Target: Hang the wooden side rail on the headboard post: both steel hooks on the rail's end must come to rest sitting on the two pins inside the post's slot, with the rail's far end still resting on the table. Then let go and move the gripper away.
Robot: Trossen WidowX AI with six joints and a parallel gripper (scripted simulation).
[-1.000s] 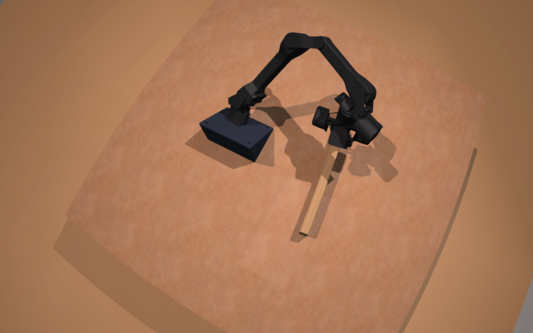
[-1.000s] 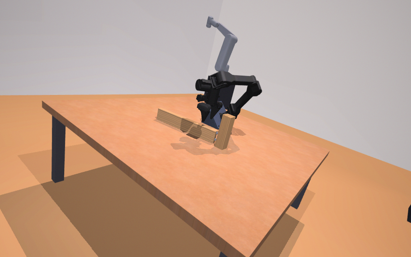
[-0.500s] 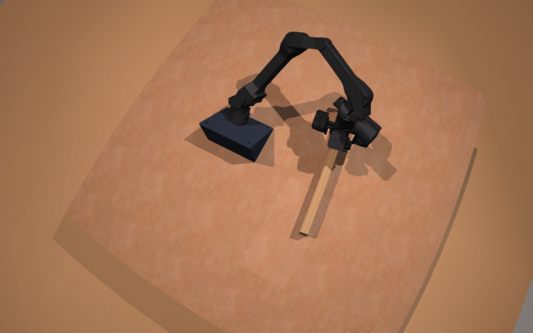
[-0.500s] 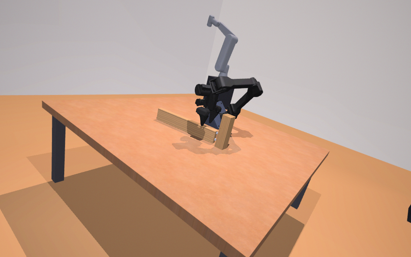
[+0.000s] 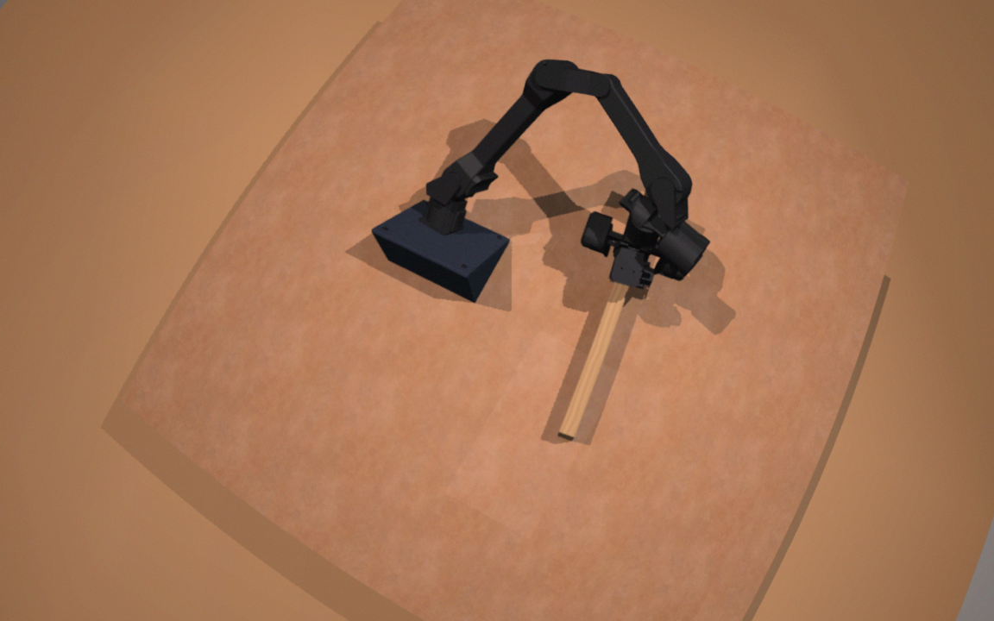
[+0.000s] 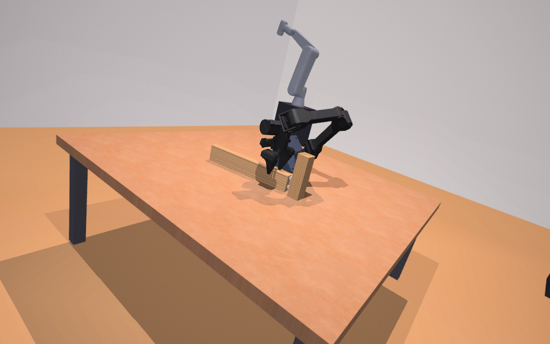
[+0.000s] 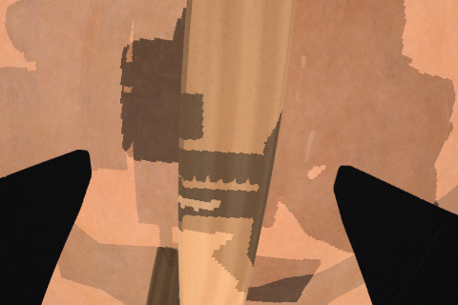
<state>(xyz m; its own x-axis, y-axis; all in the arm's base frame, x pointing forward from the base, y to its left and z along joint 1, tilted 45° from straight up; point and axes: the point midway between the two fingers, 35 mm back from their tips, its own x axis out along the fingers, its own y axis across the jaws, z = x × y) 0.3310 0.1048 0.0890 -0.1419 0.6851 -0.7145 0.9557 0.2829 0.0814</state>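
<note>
Now: the wooden headboard post 20 mm behind my gripper tip, 120 mm to the left of it and 30 mm above it.
</note>
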